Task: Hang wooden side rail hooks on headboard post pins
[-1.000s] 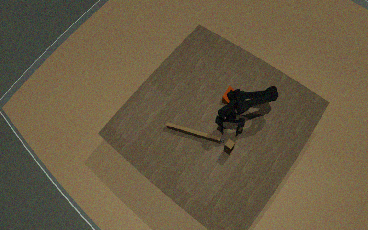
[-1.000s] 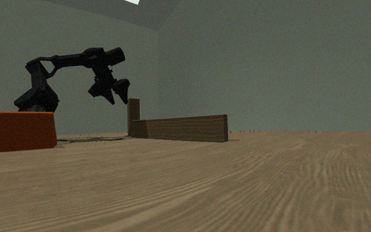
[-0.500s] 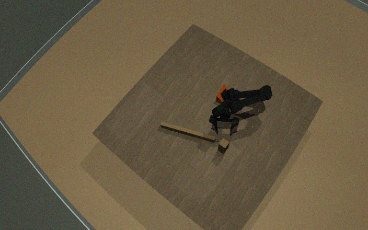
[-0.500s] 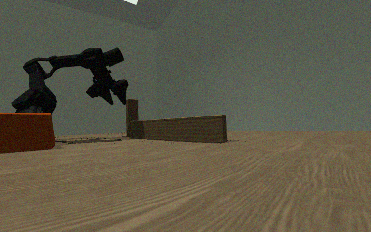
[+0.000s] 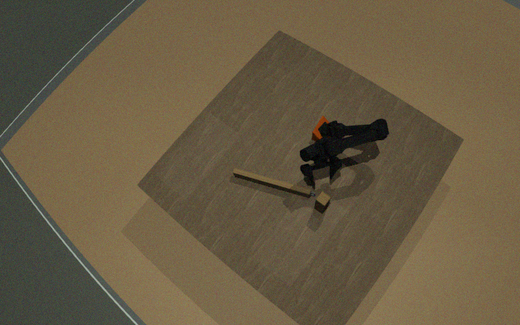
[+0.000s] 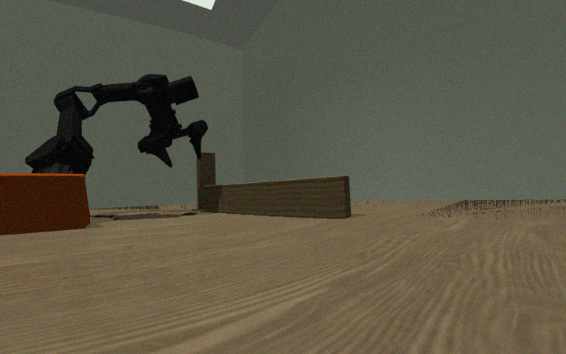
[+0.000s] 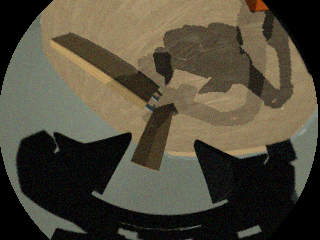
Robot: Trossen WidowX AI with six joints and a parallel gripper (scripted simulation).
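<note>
Now: the headboard post 7 cm ahead of my gripper tip, 6 cm to the left of it and 5 cm below it.
</note>
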